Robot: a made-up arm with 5 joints.
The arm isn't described. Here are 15 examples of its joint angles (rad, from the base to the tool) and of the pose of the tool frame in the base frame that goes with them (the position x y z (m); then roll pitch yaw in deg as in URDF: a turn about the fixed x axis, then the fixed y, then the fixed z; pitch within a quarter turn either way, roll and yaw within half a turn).
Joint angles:
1: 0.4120 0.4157 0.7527 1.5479 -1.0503
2: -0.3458 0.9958 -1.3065 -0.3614 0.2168
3: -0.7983 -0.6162 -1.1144 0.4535 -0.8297
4: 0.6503 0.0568 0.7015 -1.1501 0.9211
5: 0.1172 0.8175 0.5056 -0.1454 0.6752
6: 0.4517 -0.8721 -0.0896 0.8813 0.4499
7: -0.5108 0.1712 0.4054 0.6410 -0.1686
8: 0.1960 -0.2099 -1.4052 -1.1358 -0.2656
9: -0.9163 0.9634 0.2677 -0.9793 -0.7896
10: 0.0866 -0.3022 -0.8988 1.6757 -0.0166
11: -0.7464 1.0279 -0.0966 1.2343 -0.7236
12: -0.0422 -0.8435 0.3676 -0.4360 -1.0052
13: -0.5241 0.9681 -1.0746 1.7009 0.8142
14: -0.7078 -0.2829 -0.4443 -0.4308 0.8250
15: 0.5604 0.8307 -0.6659 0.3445 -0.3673
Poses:
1: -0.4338 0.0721 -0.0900 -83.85 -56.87 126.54
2: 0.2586 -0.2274 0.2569 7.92 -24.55 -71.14
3: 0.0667 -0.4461 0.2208 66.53 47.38 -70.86
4: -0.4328 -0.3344 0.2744 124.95 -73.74 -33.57
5: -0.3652 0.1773 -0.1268 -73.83 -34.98 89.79
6: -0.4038 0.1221 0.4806 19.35 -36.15 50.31
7: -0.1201 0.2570 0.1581 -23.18 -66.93 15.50
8: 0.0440 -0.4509 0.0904 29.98 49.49 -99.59
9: -0.4111 -0.2136 0.2566 117.80 -33.64 -96.64
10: -0.3051 0.3298 0.1462 0.54 13.89 54.75
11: 0.1189 0.0138 -0.1471 -60.41 -34.36 0.83
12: -0.2256 -0.4133 0.0099 166.48 34.15 -26.78
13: -0.2484 -0.0369 -0.4135 -126.48 64.39 -64.89
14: 0.0622 -0.1194 0.4761 42.94 -19.40 -46.08
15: -0.1299 0.2167 0.2052 5.01 -38.30 13.18
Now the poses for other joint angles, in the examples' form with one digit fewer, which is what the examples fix.
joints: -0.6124 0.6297 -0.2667 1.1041 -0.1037
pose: 0.150 0.129 -0.145 -49.1 -17.5 -3.2
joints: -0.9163 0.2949 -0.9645 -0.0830 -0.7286
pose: -0.097 -0.402 0.323 55.9 6.3 -117.0
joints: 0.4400 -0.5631 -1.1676 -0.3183 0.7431
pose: 0.122 0.175 0.330 57.5 25.3 34.7
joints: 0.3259 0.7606 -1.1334 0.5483 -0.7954
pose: 0.120 0.067 0.228 19.1 -19.8 -31.8
